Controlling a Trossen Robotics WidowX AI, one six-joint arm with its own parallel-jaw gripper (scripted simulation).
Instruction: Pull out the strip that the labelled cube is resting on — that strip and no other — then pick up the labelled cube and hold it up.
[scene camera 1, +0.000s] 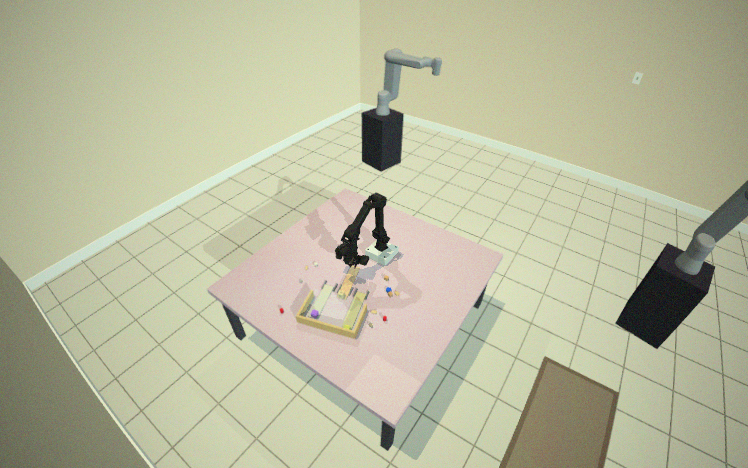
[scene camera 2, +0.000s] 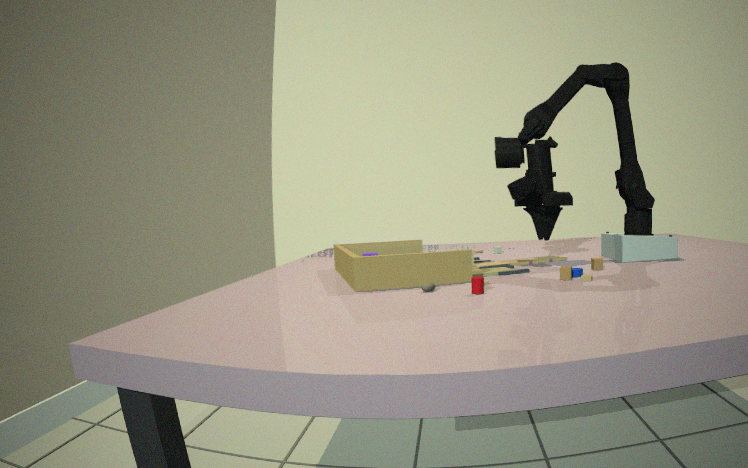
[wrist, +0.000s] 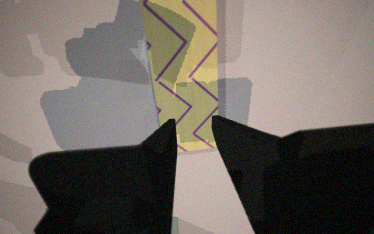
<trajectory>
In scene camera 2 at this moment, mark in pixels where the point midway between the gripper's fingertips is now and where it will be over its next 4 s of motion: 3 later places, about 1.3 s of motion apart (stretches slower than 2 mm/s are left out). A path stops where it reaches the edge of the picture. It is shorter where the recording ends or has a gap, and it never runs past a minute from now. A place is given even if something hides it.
My gripper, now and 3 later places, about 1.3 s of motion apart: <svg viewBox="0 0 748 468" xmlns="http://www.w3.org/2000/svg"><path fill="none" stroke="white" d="M543 240L480 235L462 255L494 237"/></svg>
</trajectory>
